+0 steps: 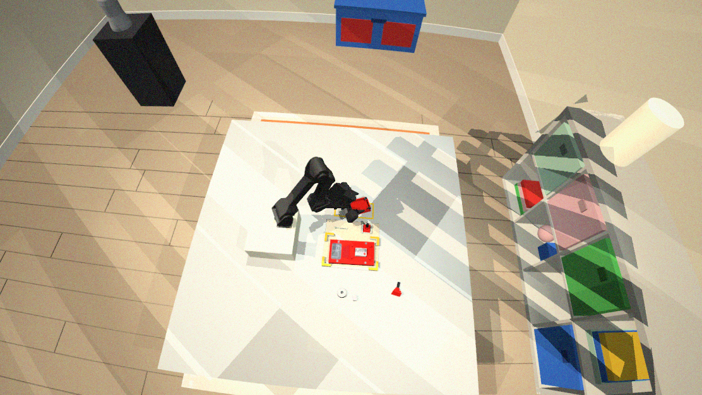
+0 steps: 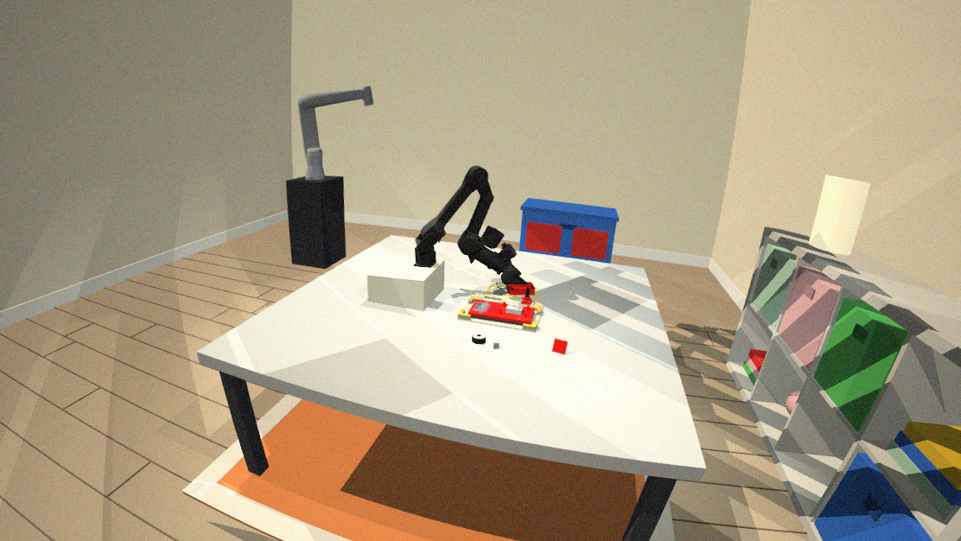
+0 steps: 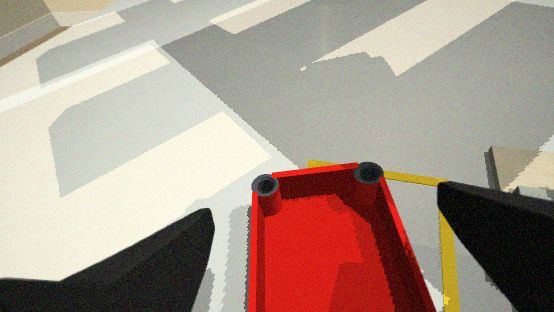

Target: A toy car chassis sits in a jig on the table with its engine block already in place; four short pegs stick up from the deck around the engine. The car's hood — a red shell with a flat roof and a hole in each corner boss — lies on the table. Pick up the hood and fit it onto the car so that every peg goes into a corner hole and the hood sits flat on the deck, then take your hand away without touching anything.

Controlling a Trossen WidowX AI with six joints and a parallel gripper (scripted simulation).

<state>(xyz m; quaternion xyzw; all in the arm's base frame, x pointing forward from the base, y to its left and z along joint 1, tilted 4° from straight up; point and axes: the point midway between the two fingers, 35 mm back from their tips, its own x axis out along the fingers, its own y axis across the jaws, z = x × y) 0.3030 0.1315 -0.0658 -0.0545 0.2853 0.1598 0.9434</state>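
The red hood is 4 cm below my gripper tip and 1 cm behind it. The rest, counted from my gripper tip: grey engine block 24 cm to the right, 2 cm below.
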